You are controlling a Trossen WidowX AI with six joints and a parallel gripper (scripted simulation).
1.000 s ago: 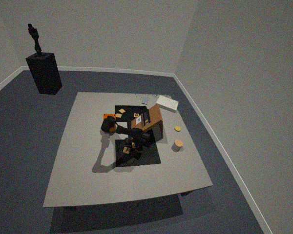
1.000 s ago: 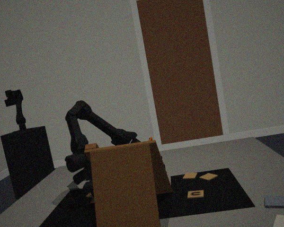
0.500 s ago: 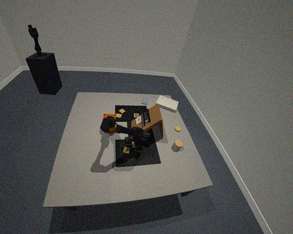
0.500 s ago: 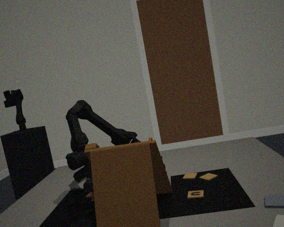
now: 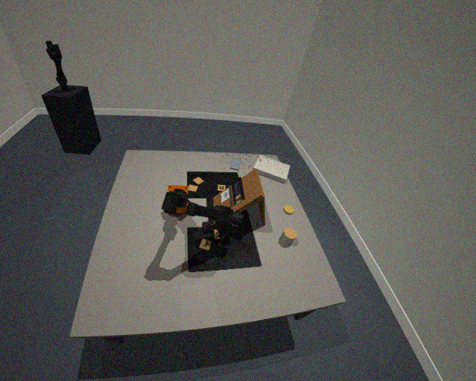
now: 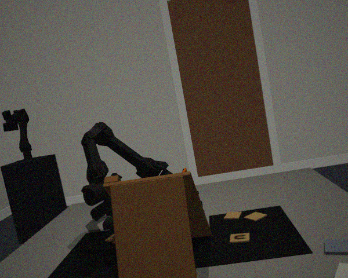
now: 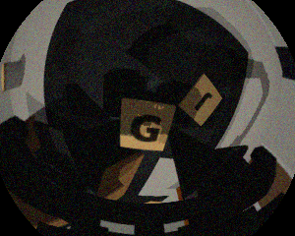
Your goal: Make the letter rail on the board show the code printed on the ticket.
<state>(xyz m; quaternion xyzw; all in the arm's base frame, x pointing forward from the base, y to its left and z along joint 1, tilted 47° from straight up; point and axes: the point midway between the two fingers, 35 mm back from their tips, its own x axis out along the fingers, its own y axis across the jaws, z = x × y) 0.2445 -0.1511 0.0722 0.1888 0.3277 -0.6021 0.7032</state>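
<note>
Right now the white ticket is 260 mm to the left of my gripper tip, 60 mm above it and 30 mm ahead of it. From my gripper tip the other things lie so: yellow disc: 480 mm ahead, 250 mm to the left, 20 mm below; then black mat: 180 mm to the left, 40 mm behind, 30 mm below; then grey-blue card: 700 mm to the left, 120 mm ahead, 20 mm below.
</note>
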